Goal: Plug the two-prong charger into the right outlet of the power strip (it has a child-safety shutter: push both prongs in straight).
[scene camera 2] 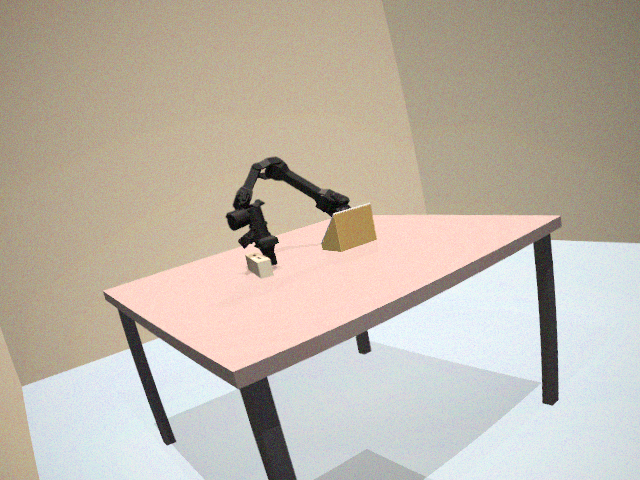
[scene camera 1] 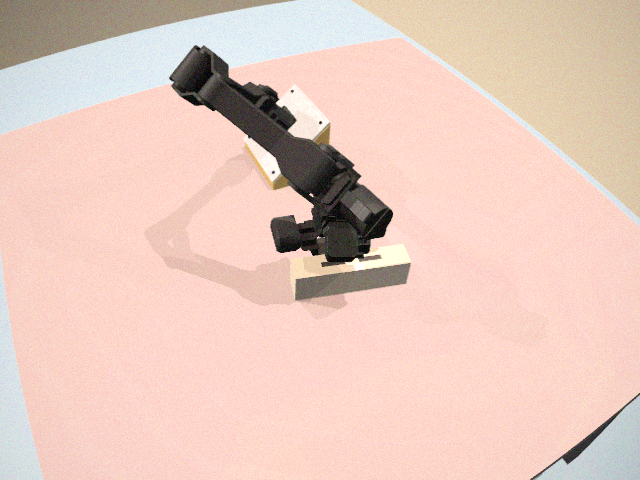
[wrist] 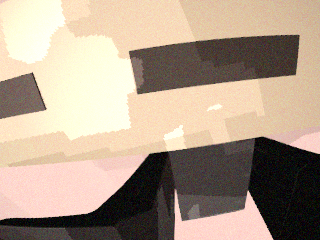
In view: my gripper [scene camera 1: 324, 258] and a dark grey charger [wrist: 213, 180].
My gripper shows as well in scene camera 2 [scene camera 2: 270, 262] and in the wrist view [wrist: 198, 141].
